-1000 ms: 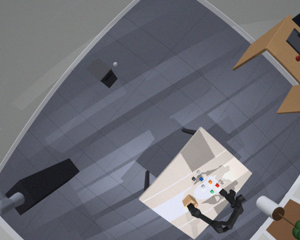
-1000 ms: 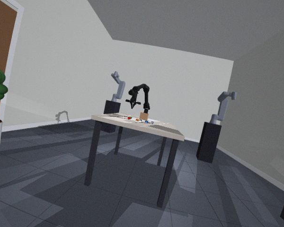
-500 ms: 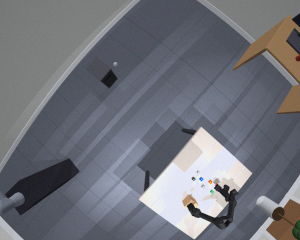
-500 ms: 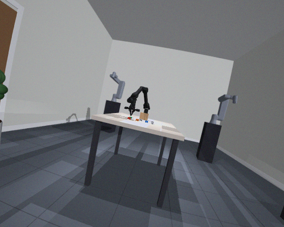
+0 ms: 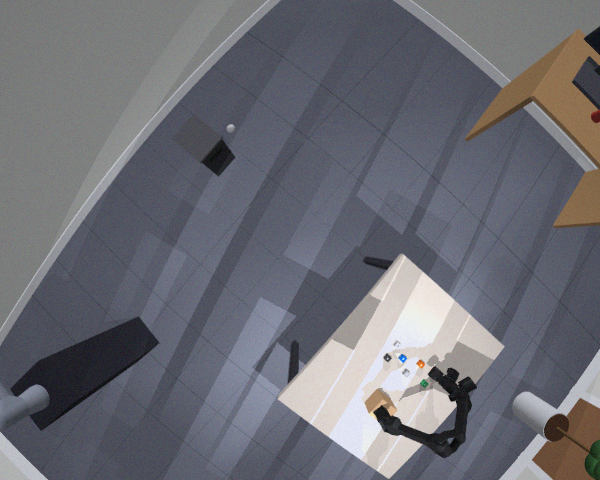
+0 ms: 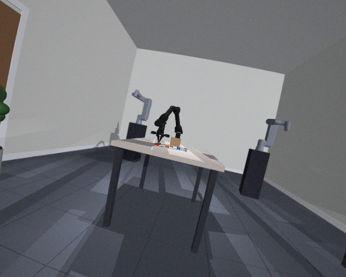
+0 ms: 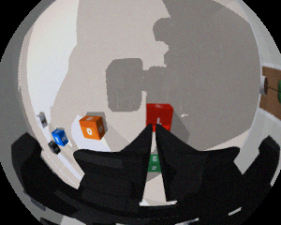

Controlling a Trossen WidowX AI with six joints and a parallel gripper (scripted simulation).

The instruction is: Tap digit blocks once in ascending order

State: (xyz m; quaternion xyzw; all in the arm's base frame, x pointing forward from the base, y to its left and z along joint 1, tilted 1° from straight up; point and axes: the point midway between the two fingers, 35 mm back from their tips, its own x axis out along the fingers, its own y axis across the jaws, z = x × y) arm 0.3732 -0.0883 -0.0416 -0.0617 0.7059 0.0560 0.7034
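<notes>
My gripper tip is 10 mm short of the red block, 10 mm to the left of it and 20 mm above it. Round my gripper tip: orange block (30 mm behind, 90 mm to the left, 20 mm below); grey block (130 mm behind, 110 mm to the left, 20 mm below); green block (90 mm behind, 20 mm to the right, 20 mm below).
</notes>
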